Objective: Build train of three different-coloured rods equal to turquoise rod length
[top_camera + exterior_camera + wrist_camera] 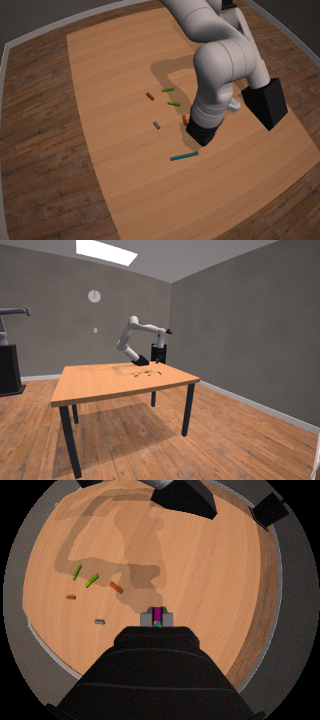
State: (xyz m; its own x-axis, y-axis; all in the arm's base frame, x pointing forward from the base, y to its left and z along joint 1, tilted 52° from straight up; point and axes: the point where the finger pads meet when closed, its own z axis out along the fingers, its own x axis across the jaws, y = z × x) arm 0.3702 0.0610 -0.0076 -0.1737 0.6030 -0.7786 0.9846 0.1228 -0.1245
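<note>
My hand is 5 cm short of the turquoise rod and 11 cm above it. Also, from my hand: magenta rod 1 cm below; grey rod 7 cm ahead, 15 cm to the right, 11 cm below.
</note>
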